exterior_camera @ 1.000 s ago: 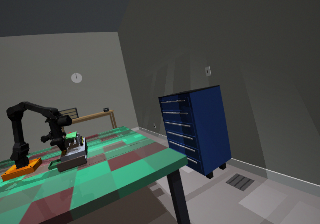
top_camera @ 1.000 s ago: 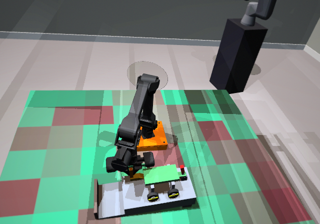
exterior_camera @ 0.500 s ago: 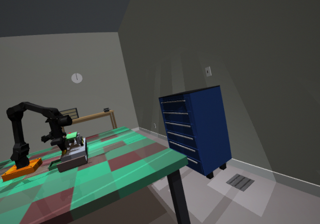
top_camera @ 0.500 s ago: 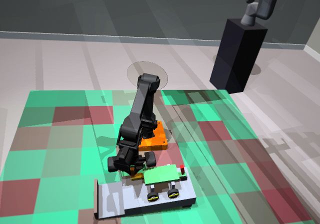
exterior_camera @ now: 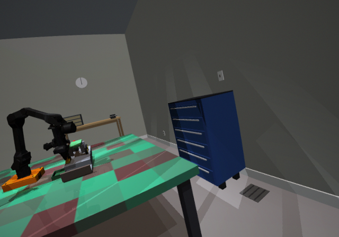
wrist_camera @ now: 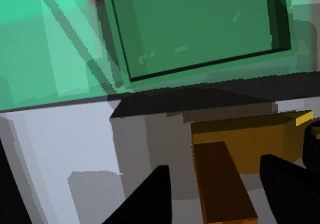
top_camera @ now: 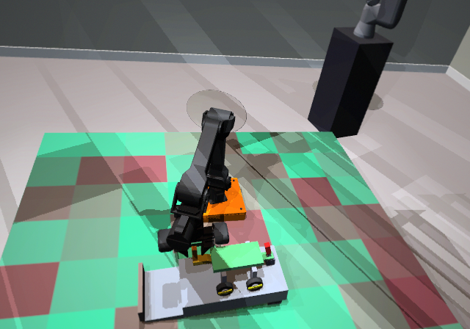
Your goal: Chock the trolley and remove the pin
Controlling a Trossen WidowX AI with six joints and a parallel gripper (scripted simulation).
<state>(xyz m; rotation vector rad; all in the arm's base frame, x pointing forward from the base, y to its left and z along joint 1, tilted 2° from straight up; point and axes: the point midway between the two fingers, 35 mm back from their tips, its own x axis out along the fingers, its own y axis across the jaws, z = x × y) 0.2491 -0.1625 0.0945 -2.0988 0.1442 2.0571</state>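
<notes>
Right now the yellow chock is 1 cm ahead of my gripper tip, 2 cm to the left of it and 1 cm below it. The rest, counted from my gripper tip: grey ramp: 8 cm ahead, 9 cm to the left, 4 cm below; then green tray: 6 cm behind, 3 cm to the left, 10 cm below; then trolley: 8 cm ahead, 9 cm to the left, 2 cm above.
</notes>
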